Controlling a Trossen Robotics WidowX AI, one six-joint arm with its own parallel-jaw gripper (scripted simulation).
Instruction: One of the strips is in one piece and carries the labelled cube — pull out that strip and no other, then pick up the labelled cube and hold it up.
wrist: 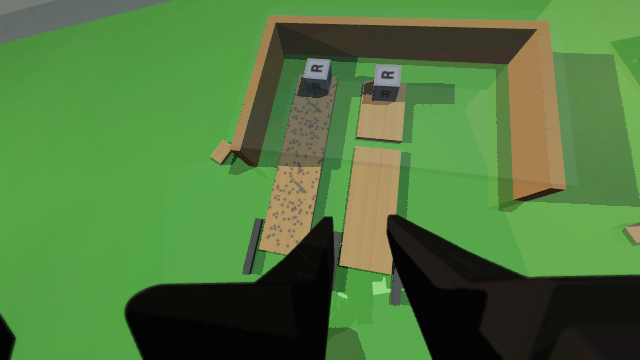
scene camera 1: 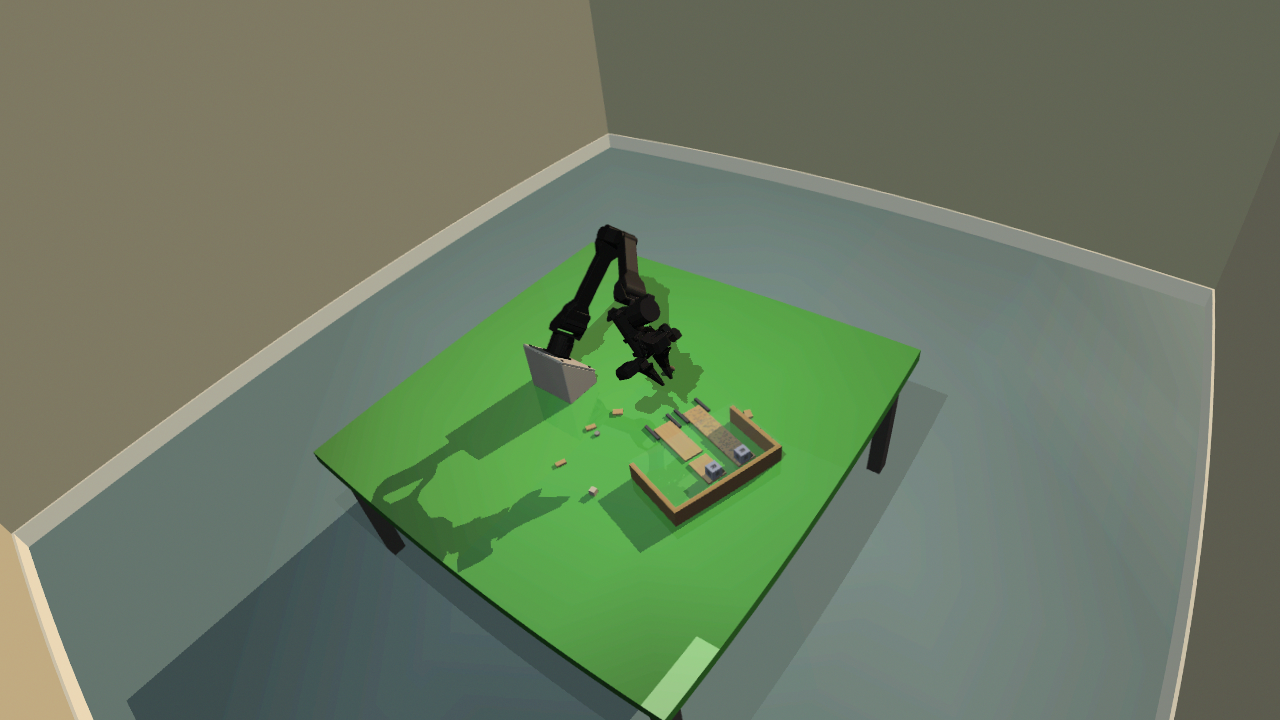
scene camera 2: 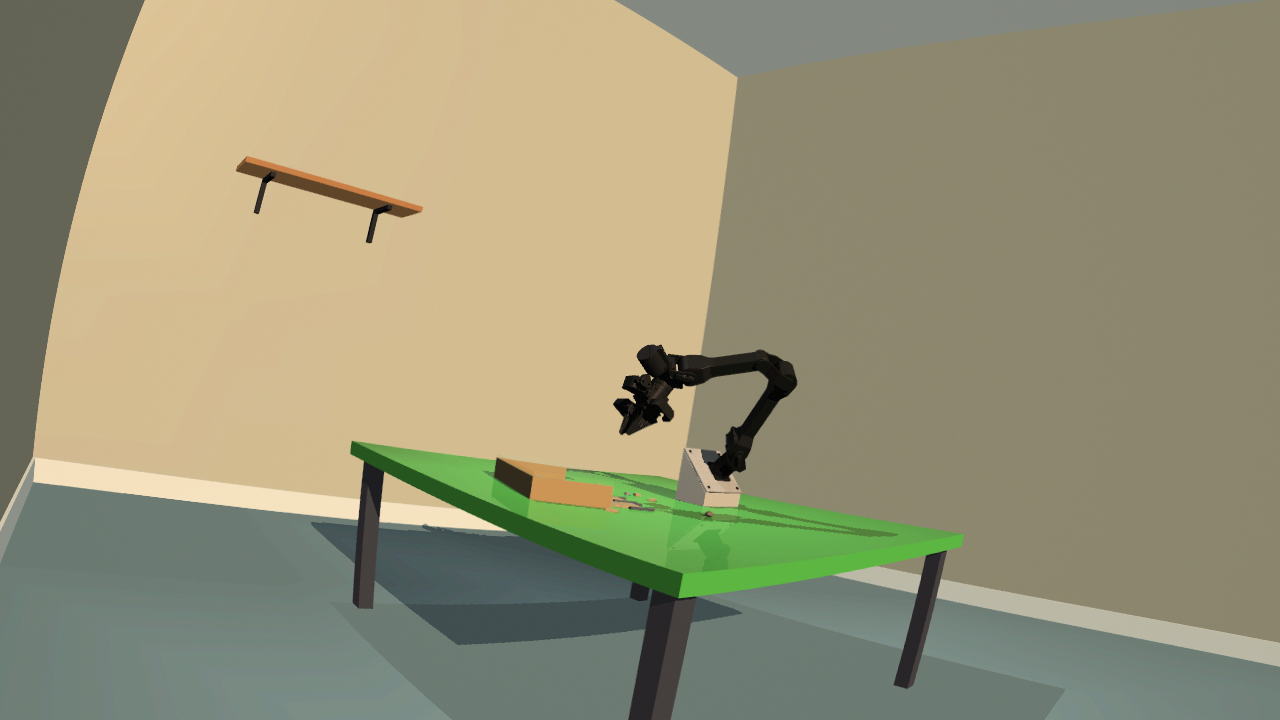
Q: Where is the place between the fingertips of my gripper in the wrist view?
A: At 359,224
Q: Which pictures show my gripper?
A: The wrist view, scene camera 1 and scene camera 2: all of them.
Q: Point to a speckled strip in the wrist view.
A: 290,213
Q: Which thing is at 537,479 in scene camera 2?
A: A low wooden pen.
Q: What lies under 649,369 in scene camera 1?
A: My gripper.
